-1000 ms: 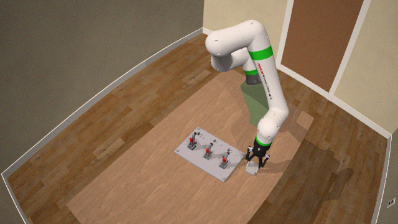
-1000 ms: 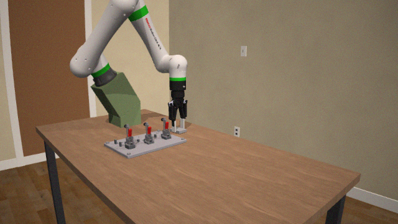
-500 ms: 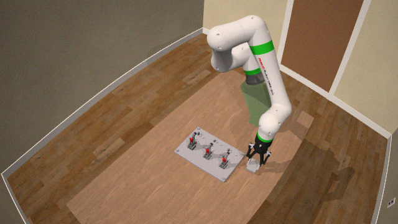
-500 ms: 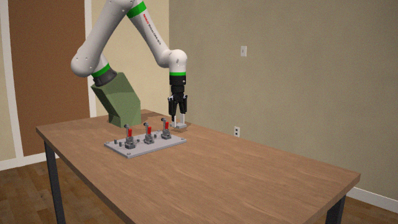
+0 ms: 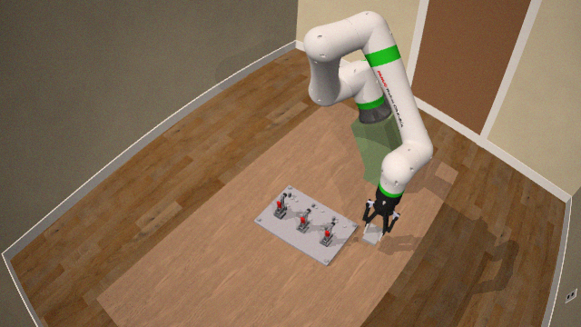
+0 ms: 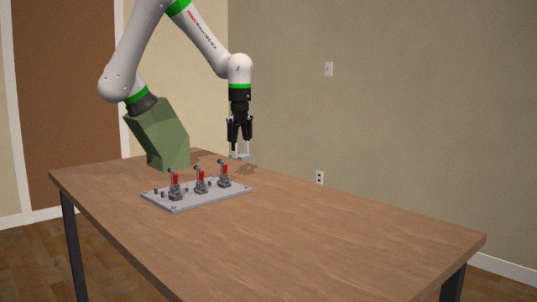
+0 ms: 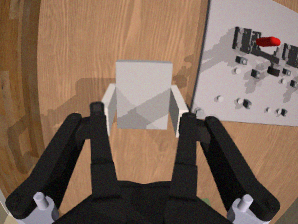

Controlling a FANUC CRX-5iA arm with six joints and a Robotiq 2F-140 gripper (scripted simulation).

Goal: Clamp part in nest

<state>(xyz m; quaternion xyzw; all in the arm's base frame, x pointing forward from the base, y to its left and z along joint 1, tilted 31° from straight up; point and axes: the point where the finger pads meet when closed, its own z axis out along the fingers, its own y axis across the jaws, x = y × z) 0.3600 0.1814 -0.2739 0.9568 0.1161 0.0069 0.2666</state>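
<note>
The toggle clamp is 140 mm to the right of my hand, 100 mm ahead of it and 60 mm below it. From my hand the other things lie so: grey fixture plate: 250 mm to the right, 120 mm below, 90 mm ahead; then light grey part: 30 mm below.
</note>
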